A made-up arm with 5 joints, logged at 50 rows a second.
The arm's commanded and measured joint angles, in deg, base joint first. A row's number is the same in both.
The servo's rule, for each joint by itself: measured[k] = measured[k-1] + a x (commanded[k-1-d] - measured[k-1]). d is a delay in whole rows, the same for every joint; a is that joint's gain. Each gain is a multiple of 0.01, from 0.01 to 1. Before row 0 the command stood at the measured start. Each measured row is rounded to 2 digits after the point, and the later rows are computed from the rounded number. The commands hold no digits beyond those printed.
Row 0, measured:
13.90, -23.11, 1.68, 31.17, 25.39
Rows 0 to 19, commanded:
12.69, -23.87, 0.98, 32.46, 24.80
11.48, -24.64, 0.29, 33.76, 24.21
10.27, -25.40, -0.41, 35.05, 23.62
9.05, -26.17, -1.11, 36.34, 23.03
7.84, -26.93, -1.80, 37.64, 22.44
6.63, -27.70, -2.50, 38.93, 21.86
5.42, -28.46, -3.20, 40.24, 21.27
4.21, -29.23, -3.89, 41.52, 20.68
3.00, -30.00, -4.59, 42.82, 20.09
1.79, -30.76, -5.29, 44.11, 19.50
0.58, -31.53, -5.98, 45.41, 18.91
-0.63, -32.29, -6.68, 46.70, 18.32
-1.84, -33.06, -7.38, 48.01, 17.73
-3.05, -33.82, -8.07, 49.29, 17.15
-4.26, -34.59, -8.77, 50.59, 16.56
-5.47, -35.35, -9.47, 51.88, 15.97
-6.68, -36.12, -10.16, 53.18, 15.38
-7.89, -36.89, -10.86, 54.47, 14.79
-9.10, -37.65, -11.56, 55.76, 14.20
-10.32, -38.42, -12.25, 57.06, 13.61
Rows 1 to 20, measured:
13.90, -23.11, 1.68, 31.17, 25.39
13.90, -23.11, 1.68, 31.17, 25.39
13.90, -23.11, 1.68, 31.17, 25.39
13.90, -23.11, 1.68, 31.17, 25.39
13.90, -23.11, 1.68, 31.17, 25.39
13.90, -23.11, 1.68, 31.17, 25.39
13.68, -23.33, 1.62, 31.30, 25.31
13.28, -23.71, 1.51, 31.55, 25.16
12.74, -24.20, 1.36, 31.90, 24.94
12.08, -24.77, 1.16, 32.34, 24.67
11.32, -25.40, 0.92, 32.87, 24.36
10.48, -26.07, 0.65, 33.48, 24.01
9.57, -26.76, 0.34, 34.16, 23.63
8.61, -27.48, 0.00, 34.90, 23.22
7.60, -28.21, -0.37, 35.69, 22.78
6.55, -28.95, -0.76, 36.53, 22.32
5.48, -29.70, -1.18, 37.42, 21.84
4.38, -30.45, -1.62, 38.35, 21.35
3.26, -31.21, -2.08, 39.32, 20.84
2.12, -31.97, -2.56, 40.32, 20.32
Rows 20 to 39, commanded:
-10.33, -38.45, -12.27, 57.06, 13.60
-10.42, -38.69, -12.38, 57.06, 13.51
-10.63, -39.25, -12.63, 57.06, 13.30
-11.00, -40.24, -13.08, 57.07, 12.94
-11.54, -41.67, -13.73, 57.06, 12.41
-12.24, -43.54, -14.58, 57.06, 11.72
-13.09, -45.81, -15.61, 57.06, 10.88
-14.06, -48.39, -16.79, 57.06, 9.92
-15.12, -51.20, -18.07, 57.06, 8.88
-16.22, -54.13, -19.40, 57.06, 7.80
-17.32, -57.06, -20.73, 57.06, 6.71
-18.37, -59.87, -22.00, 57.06, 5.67
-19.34, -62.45, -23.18, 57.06, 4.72
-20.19, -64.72, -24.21, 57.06, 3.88
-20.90, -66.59, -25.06, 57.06, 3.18
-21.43, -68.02, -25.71, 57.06, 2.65
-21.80, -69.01, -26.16, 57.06, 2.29
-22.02, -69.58, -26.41, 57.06, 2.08
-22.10, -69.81, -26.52, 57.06, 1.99
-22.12, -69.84, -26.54, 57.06, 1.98
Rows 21 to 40, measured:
0.97, -32.73, -3.06, 41.35, 19.79
-0.19, -33.49, -3.57, 42.40, 19.26
-1.36, -34.25, -4.10, 43.48, 18.72
-2.54, -35.02, -4.64, 44.58, 18.17
-3.72, -35.78, -5.19, 45.70, 17.61
-4.91, -36.55, -5.75, 46.84, 17.05
-5.89, -37.10, -6.27, 47.86, 16.57
-6.71, -37.56, -6.76, 48.78, 16.14
-7.42, -38.05, -7.23, 49.61, 15.74
-8.06, -38.69, -7.70, 50.36, 15.35
-8.69, -39.55, -8.18, 51.03, 14.94
-9.33, -40.71, -8.69, 51.63, 14.49
-10.01, -42.19, -9.24, 52.17, 13.98
-10.74, -43.99, -9.84, 52.66, 13.41
-11.53, -46.08, -10.50, 53.10, 12.78
-12.37, -48.41, -11.21, 53.50, 12.08
-13.26, -50.92, -11.97, 53.86, 11.33
-14.18, -53.52, -12.77, 54.18, 10.54
-15.11, -56.11, -13.60, 54.47, 9.73
-16.02, -58.61, -14.45, 54.73, 8.91

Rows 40 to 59, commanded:
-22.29, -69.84, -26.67, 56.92, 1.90
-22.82, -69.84, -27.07, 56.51, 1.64
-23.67, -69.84, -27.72, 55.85, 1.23
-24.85, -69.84, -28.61, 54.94, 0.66
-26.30, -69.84, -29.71, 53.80, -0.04
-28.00, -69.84, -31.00, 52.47, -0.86
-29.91, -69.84, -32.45, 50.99, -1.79
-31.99, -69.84, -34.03, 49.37, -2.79
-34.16, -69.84, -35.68, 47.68, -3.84
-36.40, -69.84, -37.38, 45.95, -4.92
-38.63, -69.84, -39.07, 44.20, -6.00
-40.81, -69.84, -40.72, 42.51, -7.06
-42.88, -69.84, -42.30, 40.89, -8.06
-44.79, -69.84, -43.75, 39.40, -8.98
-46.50, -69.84, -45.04, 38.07, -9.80
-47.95, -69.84, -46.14, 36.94, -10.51
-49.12, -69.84, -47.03, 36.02, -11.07
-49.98, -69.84, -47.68, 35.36, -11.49
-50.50, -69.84, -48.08, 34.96, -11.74
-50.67, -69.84, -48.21, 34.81, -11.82
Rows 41 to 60, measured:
-16.90, -60.92, -15.30, 54.96, 8.11
-17.72, -62.98, -16.13, 55.17, 7.35
-18.45, -64.73, -16.93, 55.36, 6.64
-19.09, -66.14, -17.69, 55.53, 6.00
-19.63, -67.20, -18.40, 55.68, 5.44
-20.08, -67.97, -19.05, 55.82, 4.96
-20.48, -68.51, -19.66, 55.93, 4.53
-20.90, -68.90, -20.25, 55.99, 4.13
-21.40, -69.17, -20.85, 55.98, 3.72
-22.02, -69.36, -21.47, 55.88, 3.29
-22.79, -69.50, -22.13, 55.67, 2.82
-23.73, -69.60, -22.84, 55.35, 2.30
-24.84, -69.67, -23.61, 54.91, 1.73
-26.13, -69.72, -24.44, 54.36, 1.10
-27.58, -69.75, -25.34, 53.69, 0.41
-29.17, -69.78, -26.30, 52.92, -0.34
-30.87, -69.80, -27.32, 52.05, -1.13
-32.66, -69.81, -28.39, 51.10, -1.96
-34.50, -69.82, -29.50, 50.08, -2.81
-36.35, -69.83, -30.64, 49.01, -3.67

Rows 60 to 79, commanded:
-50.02, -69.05, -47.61, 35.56, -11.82
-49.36, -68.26, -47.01, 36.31, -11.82
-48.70, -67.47, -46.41, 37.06, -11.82
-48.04, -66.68, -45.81, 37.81, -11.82
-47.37, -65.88, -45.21, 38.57, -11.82
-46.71, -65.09, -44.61, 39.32, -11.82
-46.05, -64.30, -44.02, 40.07, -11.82
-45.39, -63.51, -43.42, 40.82, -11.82
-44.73, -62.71, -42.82, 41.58, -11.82
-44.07, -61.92, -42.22, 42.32, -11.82
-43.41, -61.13, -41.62, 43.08, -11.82
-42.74, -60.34, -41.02, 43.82, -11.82
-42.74, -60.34, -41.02, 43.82, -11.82
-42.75, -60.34, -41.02, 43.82, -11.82
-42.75, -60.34, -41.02, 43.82, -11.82
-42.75, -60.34, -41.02, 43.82, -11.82
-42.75, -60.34, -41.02, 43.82, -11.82
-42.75, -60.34, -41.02, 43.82, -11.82
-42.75, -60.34, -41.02, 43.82, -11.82
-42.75, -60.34, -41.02, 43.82, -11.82
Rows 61 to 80, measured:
-38.18, -69.83, -31.79, 47.92, -4.53
-39.94, -69.83, -32.94, 46.82, -5.37
-41.59, -69.83, -34.07, 45.74, -6.17
-43.10, -69.83, -35.16, 44.70, -6.91
-44.43, -69.83, -36.19, 43.73, -7.59
-45.55, -69.83, -37.15, 42.84, -8.18
-46.35, -69.60, -37.99, 42.11, -8.69
-46.89, -69.21, -38.71, 41.53, -9.13
-47.22, -68.71, -39.33, 41.08, -9.51
-47.37, -68.12, -39.85, 40.75, -9.83
-47.37, -67.47, -40.28, 40.53, -10.11
-47.25, -66.78, -40.63, 40.41, -10.35
-47.03, -66.06, -40.90, 40.38, -10.56
-46.73, -65.32, -41.10, 40.42, -10.74
-46.37, -64.56, -41.24, 40.54, -10.89
-45.96, -63.79, -41.32, 40.72, -11.02
-45.50, -63.02, -41.34, 40.96, -11.13
-45.00, -62.24, -41.31, 41.25, -11.23
-44.59, -61.69, -41.29, 41.51, -11.31
-44.26, -61.30, -41.27, 41.74, -11.38

